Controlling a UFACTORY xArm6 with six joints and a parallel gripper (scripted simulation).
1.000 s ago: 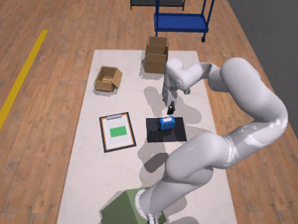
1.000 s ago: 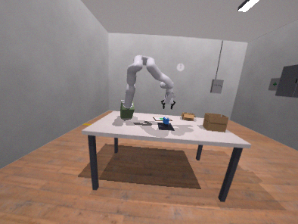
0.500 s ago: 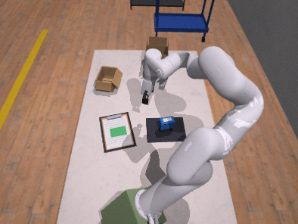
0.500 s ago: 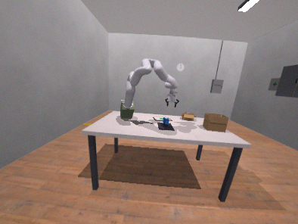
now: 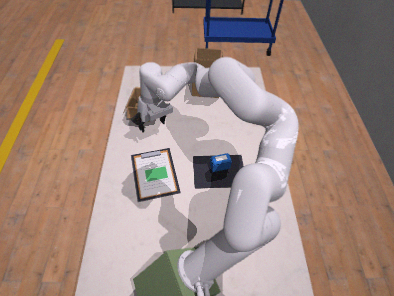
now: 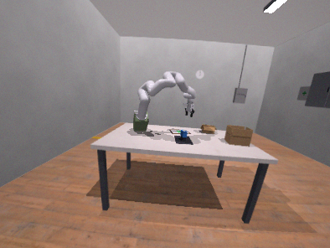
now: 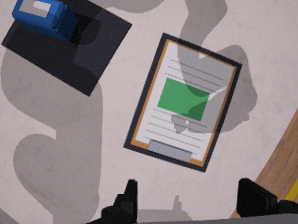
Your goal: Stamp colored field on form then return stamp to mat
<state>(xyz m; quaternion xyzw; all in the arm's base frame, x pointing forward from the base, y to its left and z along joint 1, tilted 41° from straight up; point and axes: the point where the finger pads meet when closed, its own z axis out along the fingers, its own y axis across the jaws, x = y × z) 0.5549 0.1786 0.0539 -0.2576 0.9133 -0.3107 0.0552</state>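
The blue stamp lies 11 cm behind my hand, 28 cm to the right of it and 17 cm below it. Also, from my hand: dark mat (11 cm behind, 28 cm to the right, 22 cm below); then clipboard (8 cm behind, 2 cm to the left, 22 cm below).
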